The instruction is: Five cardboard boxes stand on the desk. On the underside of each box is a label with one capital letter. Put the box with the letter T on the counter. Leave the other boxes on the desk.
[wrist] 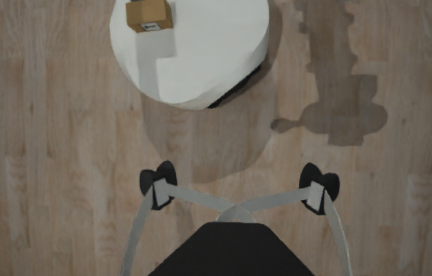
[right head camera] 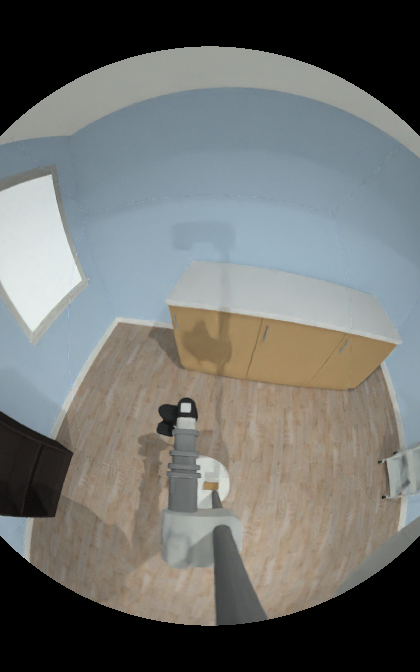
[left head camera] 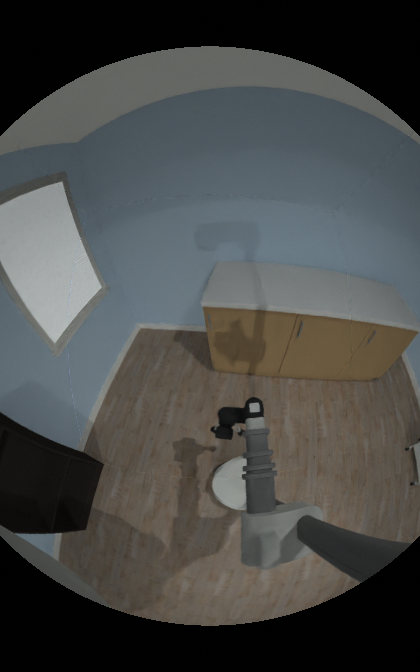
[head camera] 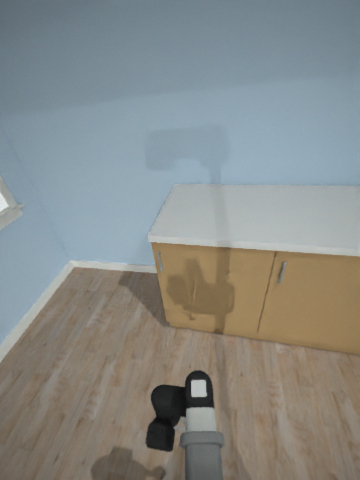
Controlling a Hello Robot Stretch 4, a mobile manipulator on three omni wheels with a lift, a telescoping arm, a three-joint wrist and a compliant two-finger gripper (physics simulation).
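Seen in the pictures: gripper, fingertip midpoint: (wrist: 237,178) (head camera: 175,434); robot's base, origin of the base link: (wrist: 196,42).
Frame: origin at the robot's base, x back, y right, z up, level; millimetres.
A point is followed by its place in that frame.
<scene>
One small cardboard box (wrist: 148,14) {z 248, x 8, y 68 mm} (right head camera: 211,485) sits on the white round top of my base (wrist: 215,45) {z 187, x -71, y -65 mm} (right head camera: 223,475) (left head camera: 229,484). A label shows on its side in the wrist view, but its letter is too small and slanted to read. My gripper (wrist: 237,178) {z 591, x -303, y -86 mm} is open, with its fingers apart and floor seen between them; it hangs above the floor, away from the box. The counter (head camera: 260,212) {z 883, x -1127, y 375 mm} (left head camera: 285,287) (right head camera: 280,290) has a white top over wooden cabinets and stands ahead against the wall. The desk with other boxes cannot be made out.
Dark brown furniture (left head camera: 45,480) (right head camera: 30,472) stands at the left, below a window (left head camera: 47,260) (right head camera: 37,250). A pale object with small black feet (right head camera: 402,472) (left head camera: 417,462) stands at the right edge. Wooden floor lies between my base and the counter.
</scene>
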